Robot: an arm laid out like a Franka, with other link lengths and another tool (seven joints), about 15 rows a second.
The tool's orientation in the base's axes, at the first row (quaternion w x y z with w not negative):
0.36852 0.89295 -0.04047 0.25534
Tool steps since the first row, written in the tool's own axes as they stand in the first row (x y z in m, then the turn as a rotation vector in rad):
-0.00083 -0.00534 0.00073 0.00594 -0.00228 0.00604
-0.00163 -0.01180 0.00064 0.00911 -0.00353 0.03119
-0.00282 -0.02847 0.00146 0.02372 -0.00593 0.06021
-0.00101 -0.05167 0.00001 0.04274 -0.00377 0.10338
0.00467 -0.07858 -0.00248 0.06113 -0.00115 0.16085
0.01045 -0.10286 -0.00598 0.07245 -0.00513 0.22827
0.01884 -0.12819 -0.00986 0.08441 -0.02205 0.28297
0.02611 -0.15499 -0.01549 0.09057 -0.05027 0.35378
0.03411 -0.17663 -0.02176 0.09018 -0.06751 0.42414
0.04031 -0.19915 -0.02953 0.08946 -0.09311 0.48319
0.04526 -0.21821 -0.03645 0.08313 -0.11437 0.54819
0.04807 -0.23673 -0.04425 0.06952 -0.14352 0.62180
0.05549 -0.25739 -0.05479 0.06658 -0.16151 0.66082
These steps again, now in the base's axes. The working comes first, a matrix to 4 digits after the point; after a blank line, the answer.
The tool's axes in the first row as the columns of a matrix, in the base's axes (used below as rounded here):
0.8663 -0.2605 0.4262
0.1159 -0.7251 -0.6788
0.4858 0.6375 -0.5980

0.00098 0.00328 -0.00424 0.00831 -0.00176 -0.00218
0.00193 0.00793 -0.00870 0.02210 -0.01756 -0.01648
0.00560 0.01933 -0.02039 0.04775 -0.03382 -0.02826
0.01259 0.03734 -0.03344 0.08207 -0.06249 -0.04346
0.02346 0.05920 -0.04634 0.12181 -0.10127 -0.06722
0.03330 0.07985 -0.05692 0.16139 -0.14283 -0.10458
0.04551 0.10183 -0.06667 0.19947 -0.16631 -0.14227
0.05639 0.12592 -0.07686 0.24234 -0.19320 -0.19961
0.06629 0.14680 -0.08302 0.27648 -0.22850 -0.25286
0.07421 0.16912 -0.08972 0.30769 -0.25011 -0.30485
0.08052 0.18821 -0.09532 0.33545 -0.27955 -0.36034
0.08445 0.20726 -0.10110 0.36262 -0.30995 -0.42956
0.09177 0.23026 -0.10436 0.38139 -0.32374 -0.46579

